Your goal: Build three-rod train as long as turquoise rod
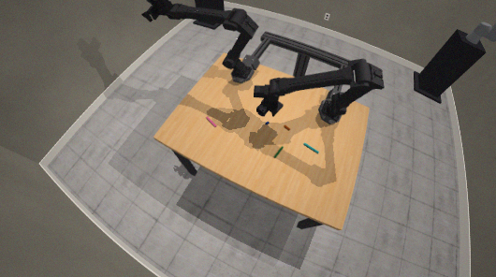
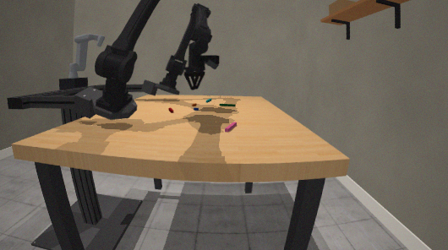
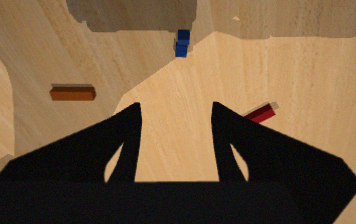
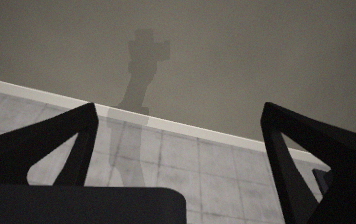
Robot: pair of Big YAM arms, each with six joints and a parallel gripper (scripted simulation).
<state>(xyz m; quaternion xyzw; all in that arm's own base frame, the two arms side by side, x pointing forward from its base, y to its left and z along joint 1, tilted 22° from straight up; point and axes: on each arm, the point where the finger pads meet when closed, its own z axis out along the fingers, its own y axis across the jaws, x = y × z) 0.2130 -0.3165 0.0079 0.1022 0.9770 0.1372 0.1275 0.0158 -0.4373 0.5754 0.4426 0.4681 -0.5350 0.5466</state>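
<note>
Right now the green rod is 14 cm ahead of my left hand, 13 cm to the left of it and 9 cm below it. From my left hand the other things lie so: red rod (9 cm below, 9 cm behind, 6 cm to the right); then turquoise rod (29 cm to the left, 9 cm below, 3 cm ahead); then orange rod (11 cm to the left, 9 cm below, 2 cm behind).
</note>
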